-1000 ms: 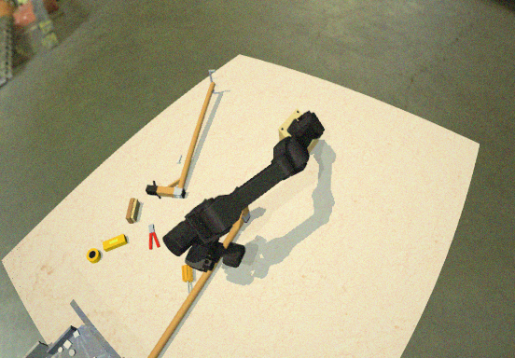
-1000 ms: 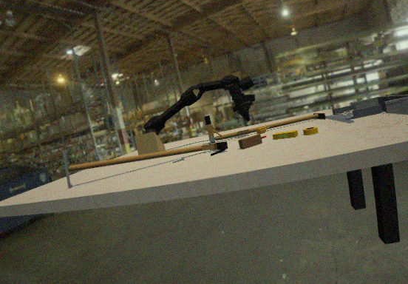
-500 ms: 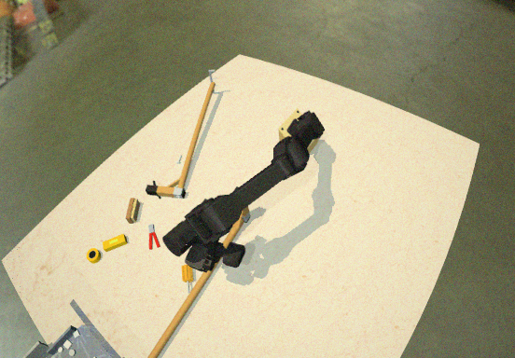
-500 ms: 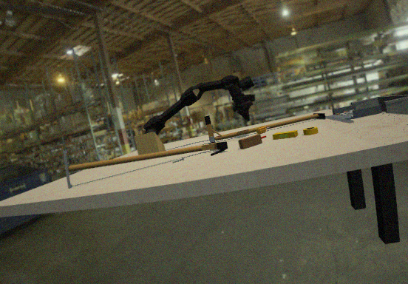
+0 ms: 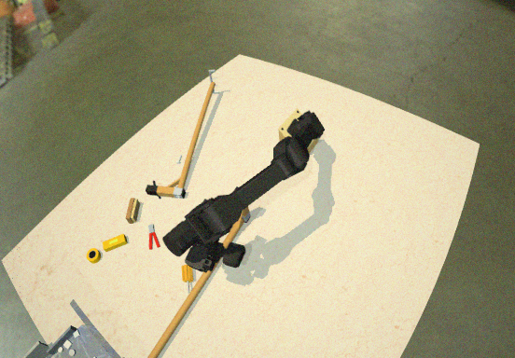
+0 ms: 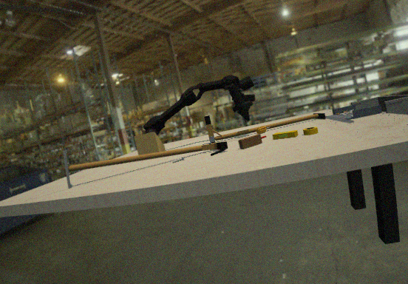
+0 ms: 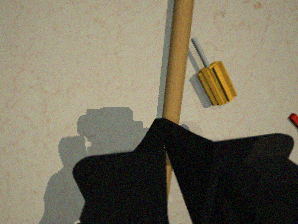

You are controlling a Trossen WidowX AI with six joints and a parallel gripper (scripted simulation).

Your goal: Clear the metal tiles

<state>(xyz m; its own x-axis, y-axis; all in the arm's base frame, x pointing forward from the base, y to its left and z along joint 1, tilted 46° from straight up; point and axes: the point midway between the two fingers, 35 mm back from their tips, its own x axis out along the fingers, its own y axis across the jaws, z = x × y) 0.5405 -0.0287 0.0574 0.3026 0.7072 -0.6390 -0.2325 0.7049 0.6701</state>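
The screwdriver lies 5 cm ahead of my gripper tip, 7 cm to the right of it and 5 cm below it. From my gripper tip the other things lie so: yellow tape roll: 18 cm ahead, 40 cm to the right, 6 cm below; then yellow level: 9 cm ahead, 37 cm to the right, 5 cm below; then wooden block: 4 cm behind, 39 cm to the right, 5 cm below.
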